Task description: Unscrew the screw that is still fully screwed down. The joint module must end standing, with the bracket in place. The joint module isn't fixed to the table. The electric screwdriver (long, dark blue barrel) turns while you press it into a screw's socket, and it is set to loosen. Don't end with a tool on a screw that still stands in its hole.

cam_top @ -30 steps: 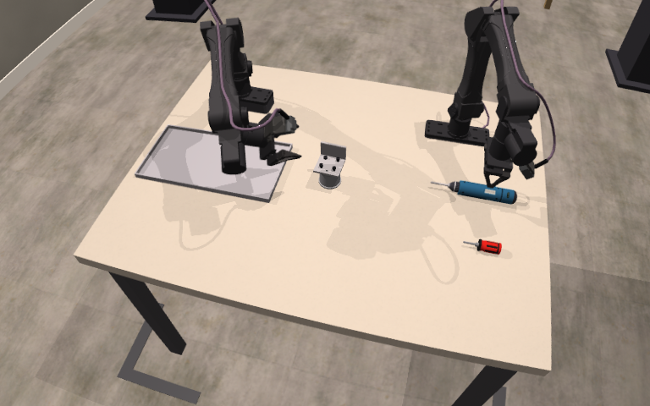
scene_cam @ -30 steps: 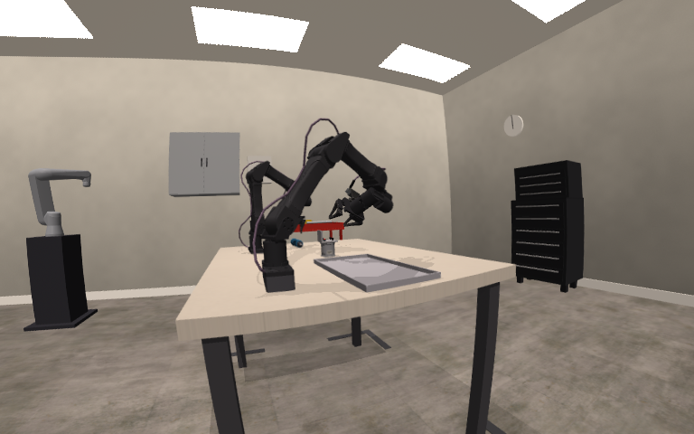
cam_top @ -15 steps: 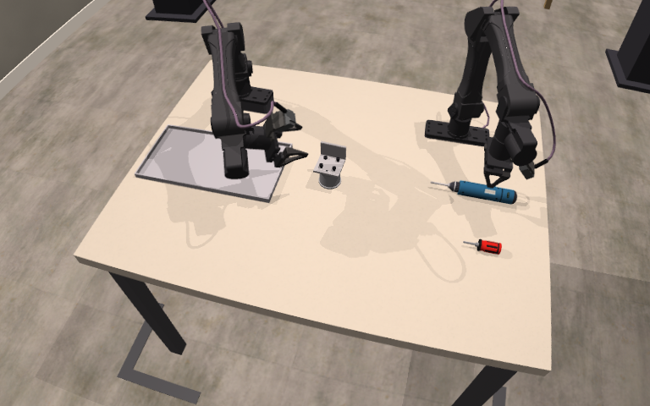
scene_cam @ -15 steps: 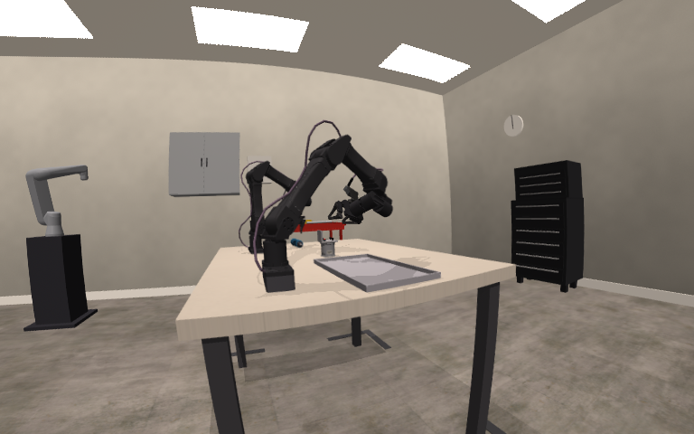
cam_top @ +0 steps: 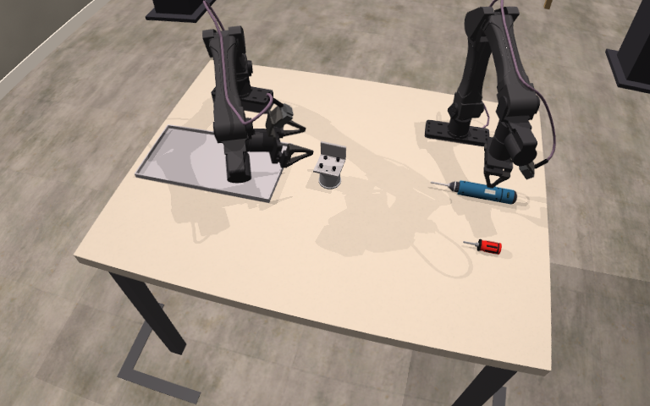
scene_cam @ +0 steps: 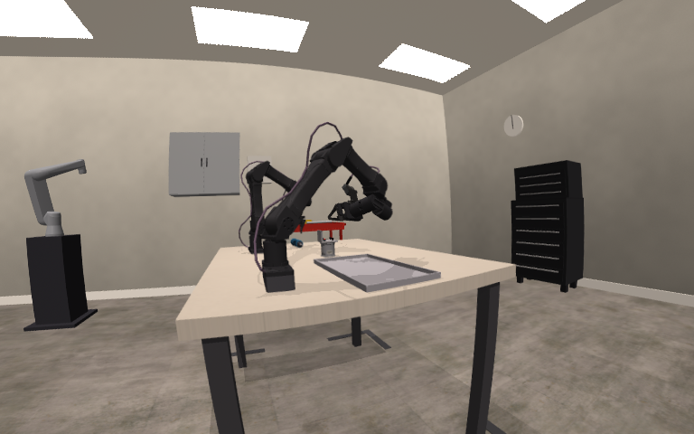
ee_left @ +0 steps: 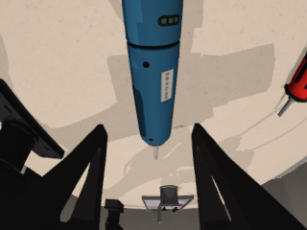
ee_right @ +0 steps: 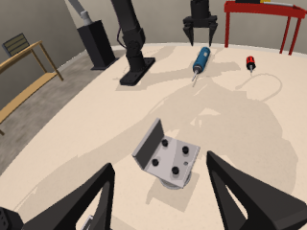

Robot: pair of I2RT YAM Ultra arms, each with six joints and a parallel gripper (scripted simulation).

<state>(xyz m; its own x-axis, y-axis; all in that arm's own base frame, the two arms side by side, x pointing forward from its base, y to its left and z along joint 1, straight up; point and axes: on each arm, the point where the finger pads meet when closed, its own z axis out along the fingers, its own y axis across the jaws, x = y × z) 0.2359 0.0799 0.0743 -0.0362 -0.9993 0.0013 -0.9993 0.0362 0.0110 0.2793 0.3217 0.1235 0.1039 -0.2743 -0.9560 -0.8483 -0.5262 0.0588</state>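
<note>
The grey L-shaped bracket is 9 cm below my right hand, 5 cm to the left of it and 2 cm behind it. Round my right hand: shallow grey tray 29 cm to the right, 16 cm below, 2 cm behind; then small red-handled screwdriver 48 cm to the left, 15 cm below, 11 cm ahead.
</note>
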